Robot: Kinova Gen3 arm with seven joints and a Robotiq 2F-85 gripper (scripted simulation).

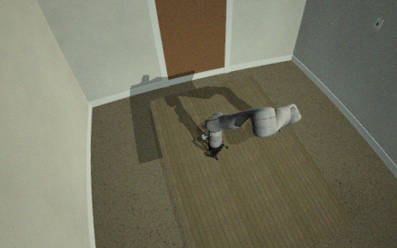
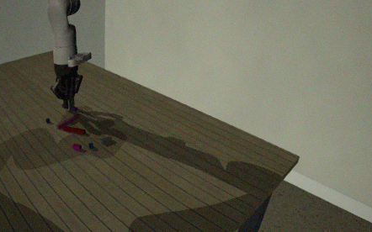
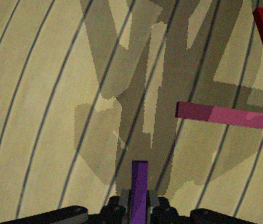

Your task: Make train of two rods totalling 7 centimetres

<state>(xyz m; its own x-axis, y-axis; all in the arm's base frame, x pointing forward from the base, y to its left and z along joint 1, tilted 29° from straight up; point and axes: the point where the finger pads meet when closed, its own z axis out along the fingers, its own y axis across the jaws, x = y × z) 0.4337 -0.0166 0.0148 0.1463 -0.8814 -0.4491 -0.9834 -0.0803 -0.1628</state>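
The pink rod is 70 mm to the right of my hand, 60 mm behind it and 10 mm below it. From my hand the other things lie so: red rod (120 mm to the right, 80 mm behind, 10 mm below); then purple rod (10 mm below); then magenta rod (190 mm to the right, 130 mm behind, 10 mm below).
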